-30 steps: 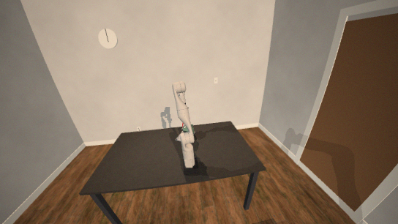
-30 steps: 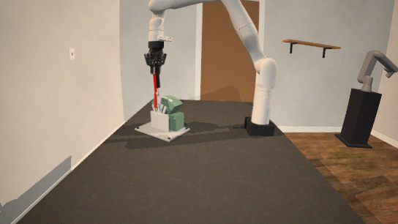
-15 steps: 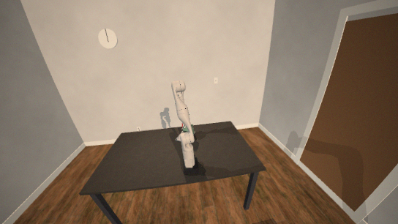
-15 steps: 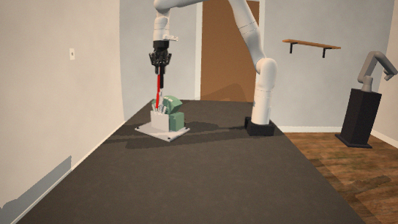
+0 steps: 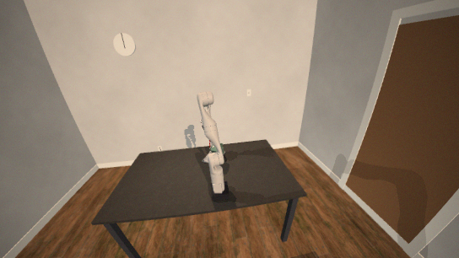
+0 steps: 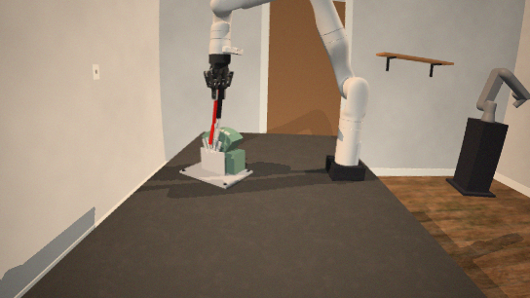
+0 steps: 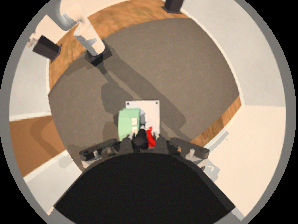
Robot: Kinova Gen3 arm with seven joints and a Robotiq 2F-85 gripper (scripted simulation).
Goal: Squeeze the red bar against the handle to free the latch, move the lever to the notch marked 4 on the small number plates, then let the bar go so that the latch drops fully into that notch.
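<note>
Right now the red bar is 11 cm below my hand, 2 cm ahead of it and 1 cm to the left of it.
</note>
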